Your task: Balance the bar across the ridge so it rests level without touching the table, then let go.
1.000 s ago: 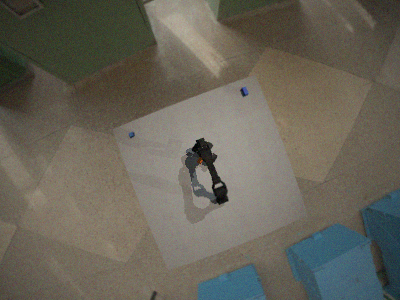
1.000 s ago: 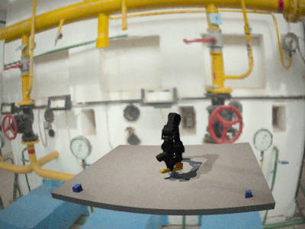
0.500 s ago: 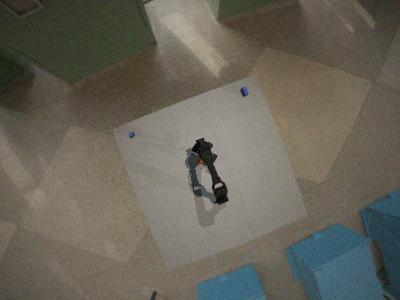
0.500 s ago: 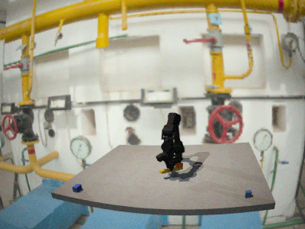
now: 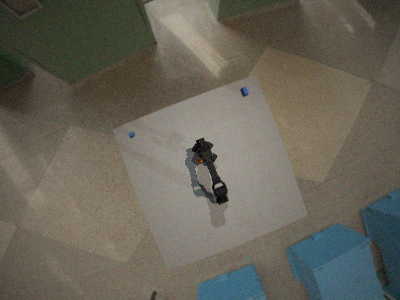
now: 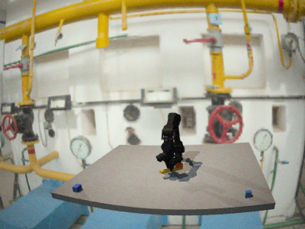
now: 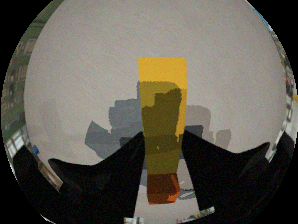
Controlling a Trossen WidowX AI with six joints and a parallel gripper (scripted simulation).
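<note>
The blue-grey ridge is 2 cm behind my gripper tip, 2 cm to the left of it and 1 cm below it. Round my gripper tip: yellow bar (3 cm behind, 3 cm to the left, 1 cm above).
</note>
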